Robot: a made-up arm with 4 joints.
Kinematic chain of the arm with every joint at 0, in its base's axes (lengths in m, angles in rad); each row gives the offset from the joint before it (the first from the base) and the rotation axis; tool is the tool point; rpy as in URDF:
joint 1: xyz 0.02 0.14 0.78 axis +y
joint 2: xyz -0.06 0 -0.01 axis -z
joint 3: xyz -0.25 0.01 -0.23 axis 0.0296 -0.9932 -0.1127
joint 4: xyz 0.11 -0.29 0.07 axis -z
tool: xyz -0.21 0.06 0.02 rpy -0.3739 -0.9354 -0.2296
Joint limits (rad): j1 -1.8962..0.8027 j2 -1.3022..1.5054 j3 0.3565..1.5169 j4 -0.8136..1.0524
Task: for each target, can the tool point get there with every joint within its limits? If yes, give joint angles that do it. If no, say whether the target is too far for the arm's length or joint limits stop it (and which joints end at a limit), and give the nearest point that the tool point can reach.
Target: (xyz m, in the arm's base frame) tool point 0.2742 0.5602 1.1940
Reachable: no: joint limits stop it (at a limit: joint 1, joint 2, joint 3) | nearest point 0.2891 0.4807 0.7026 | short by 0.498 m
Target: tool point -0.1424 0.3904 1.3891
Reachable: no: joint limits stop it (at a limit: joint 1, joint 3, joint 4) | nearest point -0.4896 0.3834 1.0347 | short by 0.496 m
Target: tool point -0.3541 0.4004 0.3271
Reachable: yes | joints -0.3534 1.1864 0.9599 -0.5196
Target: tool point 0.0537 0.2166 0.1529
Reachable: yes | joints -1.2395 0.8485 0.6178 -0.6002
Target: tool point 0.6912 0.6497 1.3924
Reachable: no: too far | nearest point 0.3826 0.4867 0.6835 | short by 0.790 m
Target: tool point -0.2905 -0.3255 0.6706
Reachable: yes | joints 0.3836 -0.5460 0.4821 -0.4026
